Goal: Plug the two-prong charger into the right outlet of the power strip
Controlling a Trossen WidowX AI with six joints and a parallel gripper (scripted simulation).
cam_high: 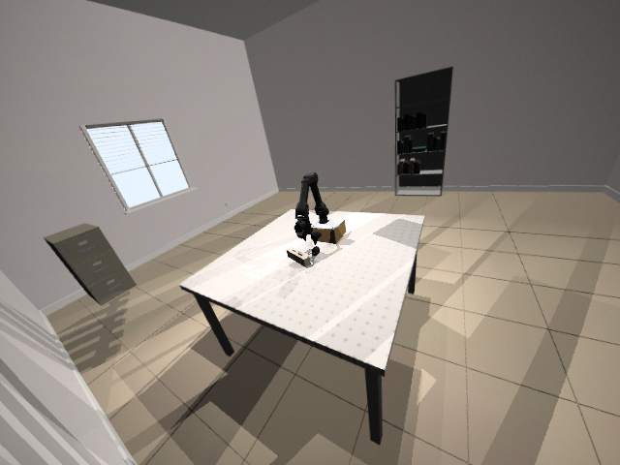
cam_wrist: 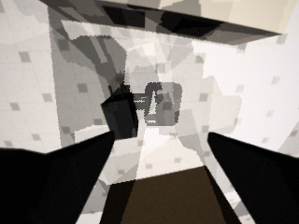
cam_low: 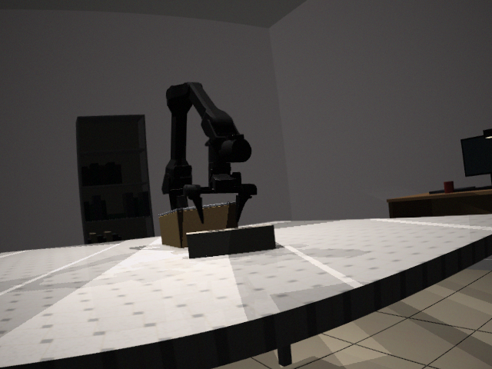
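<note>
The dark charger is 50 mm below my gripper tip, 40 mm to the left of it and 20 mm ahead of it.
</note>
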